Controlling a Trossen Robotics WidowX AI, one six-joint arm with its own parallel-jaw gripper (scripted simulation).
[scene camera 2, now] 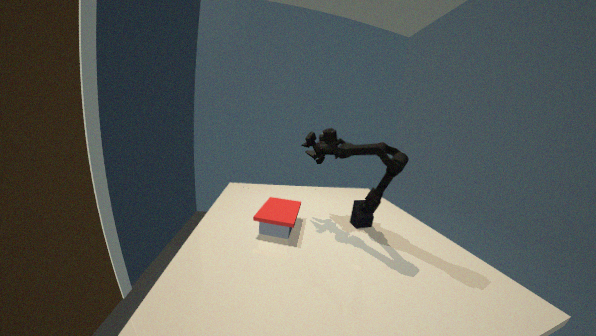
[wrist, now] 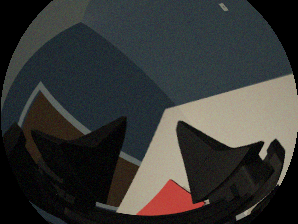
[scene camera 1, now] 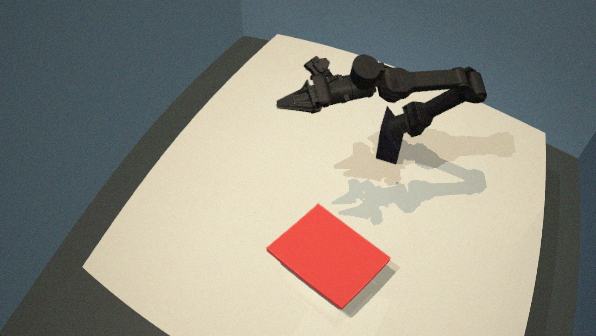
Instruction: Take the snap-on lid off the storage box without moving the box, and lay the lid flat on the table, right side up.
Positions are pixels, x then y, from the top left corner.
Scene:
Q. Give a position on a red lid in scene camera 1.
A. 337,262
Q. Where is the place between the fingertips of my gripper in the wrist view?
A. At 152,123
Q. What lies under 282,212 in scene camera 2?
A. A red lid.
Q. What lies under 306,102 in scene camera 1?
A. My gripper.

